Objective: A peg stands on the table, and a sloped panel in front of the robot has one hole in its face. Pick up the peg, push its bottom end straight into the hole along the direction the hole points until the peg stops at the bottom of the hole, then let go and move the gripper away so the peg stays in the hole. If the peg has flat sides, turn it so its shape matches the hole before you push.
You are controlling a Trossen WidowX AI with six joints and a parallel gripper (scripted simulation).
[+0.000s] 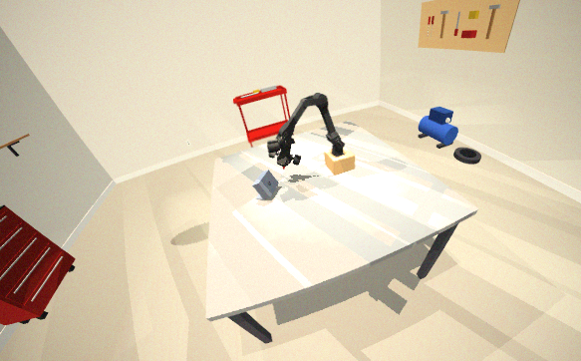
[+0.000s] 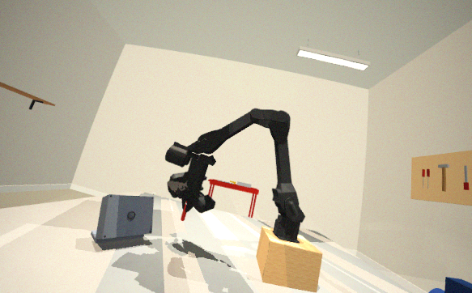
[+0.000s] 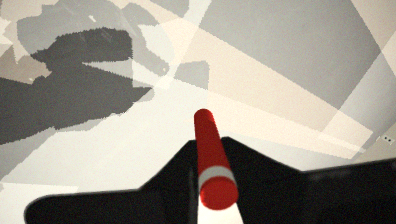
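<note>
Right now my gripper tip is 150 mm short of the sloped panel, 80 mm to the right of it and 30 mm above it. The rest, counted from my gripper tip: round red peg 10 mm to the left, 10 mm above.
</note>
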